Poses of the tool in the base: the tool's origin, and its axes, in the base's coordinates. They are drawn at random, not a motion.
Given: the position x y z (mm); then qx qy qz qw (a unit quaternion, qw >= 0).
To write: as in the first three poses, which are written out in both.
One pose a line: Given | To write
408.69, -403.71, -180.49, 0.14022, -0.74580, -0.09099, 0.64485 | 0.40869, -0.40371, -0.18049, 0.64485, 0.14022, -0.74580, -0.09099
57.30, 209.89, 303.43, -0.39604, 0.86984, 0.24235, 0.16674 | 0.05730, 0.20989, 0.30343, 0.16674, -0.39604, 0.86984, 0.24235
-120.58, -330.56, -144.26, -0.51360, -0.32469, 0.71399, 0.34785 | -0.12058, -0.33056, -0.14426, 0.34785, -0.51360, -0.32469, 0.71399
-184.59, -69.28, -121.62, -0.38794, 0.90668, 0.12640, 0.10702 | -0.18459, -0.06928, -0.12162, 0.10702, -0.38794, 0.90668, 0.12640
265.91, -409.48, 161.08, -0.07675, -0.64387, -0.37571, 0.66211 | 0.26591, -0.40948, 0.16108, 0.66211, -0.07675, -0.64387, -0.37571
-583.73, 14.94, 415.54, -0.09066, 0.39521, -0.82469, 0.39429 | -0.58373, 0.01494, 0.41554, 0.39429, -0.09066, 0.39521, -0.82469
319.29, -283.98, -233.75, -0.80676, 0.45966, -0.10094, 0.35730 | 0.31929, -0.28398, -0.23375, 0.35730, -0.80676, 0.45966, -0.10094
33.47, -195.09, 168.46, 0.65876, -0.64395, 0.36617, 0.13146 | 0.03347, -0.19509, 0.16846, 0.13146, 0.65876, -0.64395, 0.36617
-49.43, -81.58, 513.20, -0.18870, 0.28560, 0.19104, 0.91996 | -0.04943, -0.08158, 0.51320, 0.91996, -0.18870, 0.28560, 0.19104
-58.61, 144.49, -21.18, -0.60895, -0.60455, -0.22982, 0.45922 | -0.05861, 0.14449, -0.02118, 0.45922, -0.60895, -0.60455, -0.22982
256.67, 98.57, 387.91, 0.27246, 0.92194, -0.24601, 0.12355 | 0.25667, 0.09857, 0.38791, 0.12355, 0.27246, 0.92194, -0.24601
